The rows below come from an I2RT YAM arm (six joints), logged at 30 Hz.
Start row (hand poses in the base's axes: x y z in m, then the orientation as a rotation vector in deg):
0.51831 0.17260 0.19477 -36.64 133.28 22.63
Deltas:
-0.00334 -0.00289 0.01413 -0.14 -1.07 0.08
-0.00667 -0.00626 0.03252 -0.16 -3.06 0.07
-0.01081 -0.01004 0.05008 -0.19 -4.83 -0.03
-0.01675 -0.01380 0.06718 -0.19 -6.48 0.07
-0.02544 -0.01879 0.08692 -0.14 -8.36 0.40
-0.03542 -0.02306 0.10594 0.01 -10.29 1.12
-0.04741 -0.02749 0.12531 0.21 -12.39 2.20
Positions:
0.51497 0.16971 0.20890 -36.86 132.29 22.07
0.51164 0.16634 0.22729 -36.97 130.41 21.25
0.50750 0.16256 0.24485 -36.95 128.77 20.47
0.50156 0.15880 0.26195 -37.14 127.18 19.86
0.49287 0.15381 0.28169 -37.57 125.29 19.32
0.48289 0.14954 0.30071 -38.39 123.24 19.05
0.47090 0.14511 0.32008 -39.58 120.91 18.92

